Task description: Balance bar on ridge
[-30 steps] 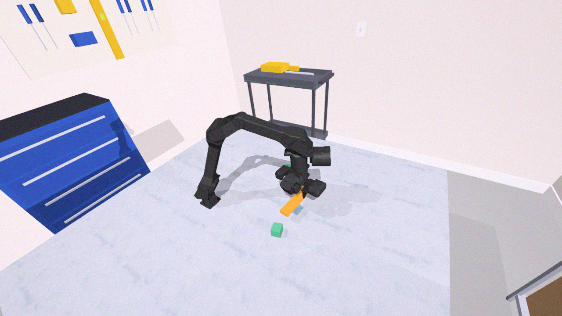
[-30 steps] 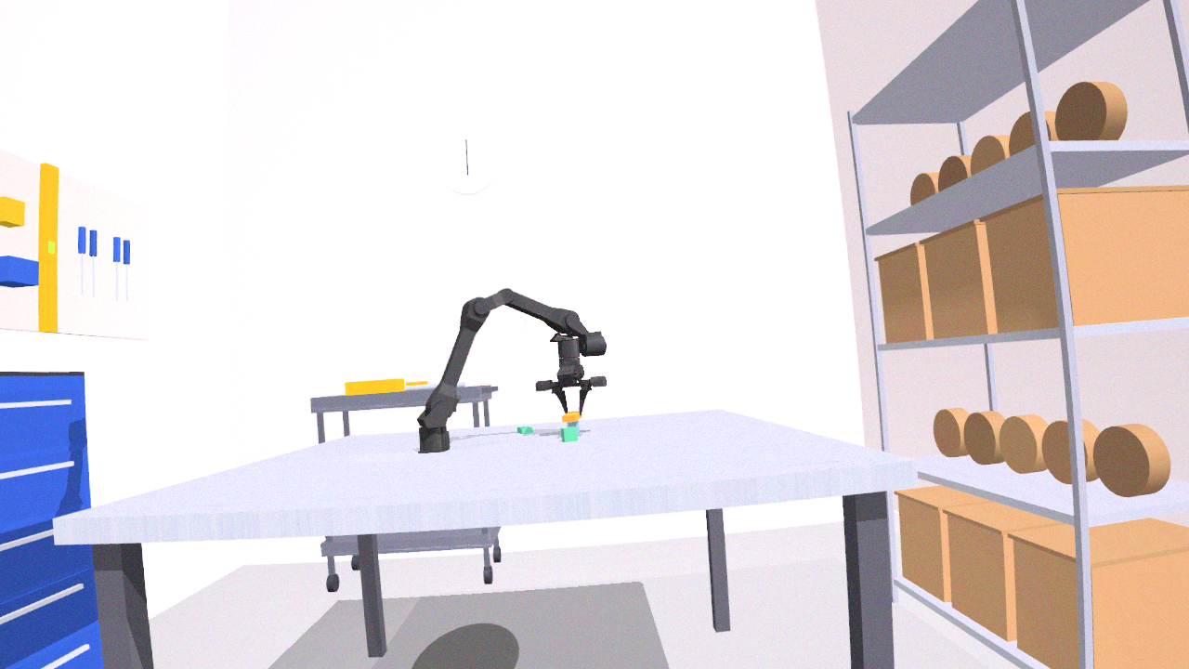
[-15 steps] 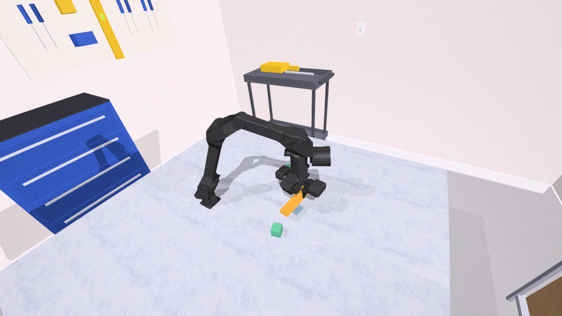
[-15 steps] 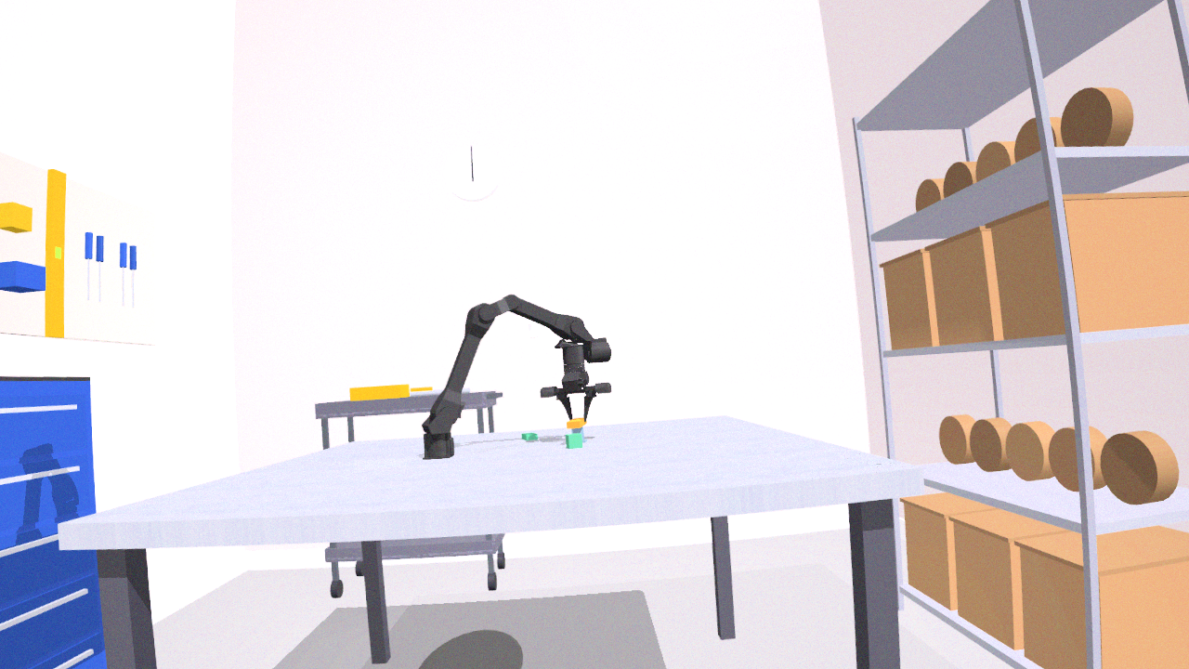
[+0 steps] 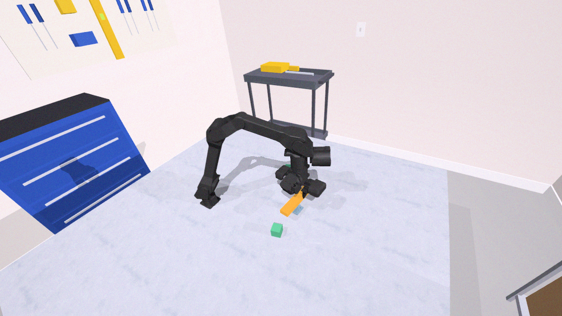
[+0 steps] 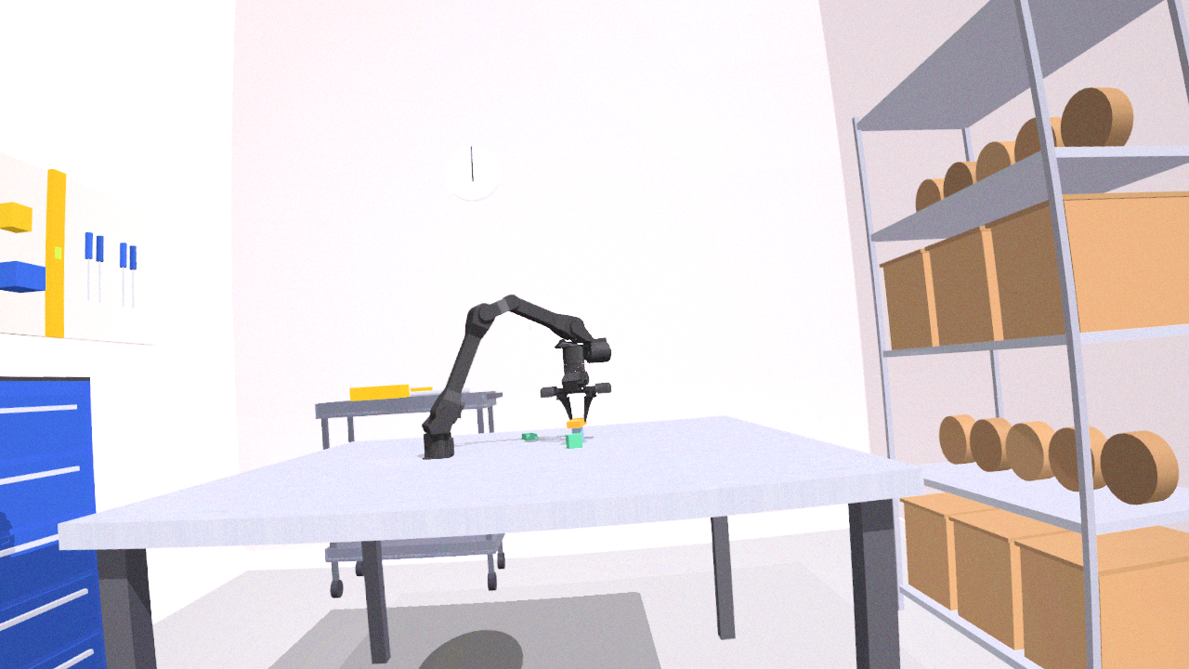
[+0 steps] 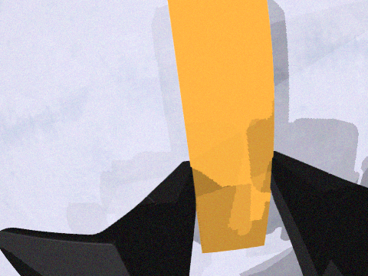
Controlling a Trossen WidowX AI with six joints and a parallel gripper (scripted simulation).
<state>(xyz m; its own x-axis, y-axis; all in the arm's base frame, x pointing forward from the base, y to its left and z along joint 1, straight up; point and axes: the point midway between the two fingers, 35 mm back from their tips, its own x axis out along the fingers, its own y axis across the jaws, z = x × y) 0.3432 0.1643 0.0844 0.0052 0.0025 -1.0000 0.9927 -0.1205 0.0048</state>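
Right now my gripper tip is 30 mm to the left of the orange bar. The rest, counted from my gripper tip: green cube (150 mm to the right, 30 mm below, 10 mm behind).
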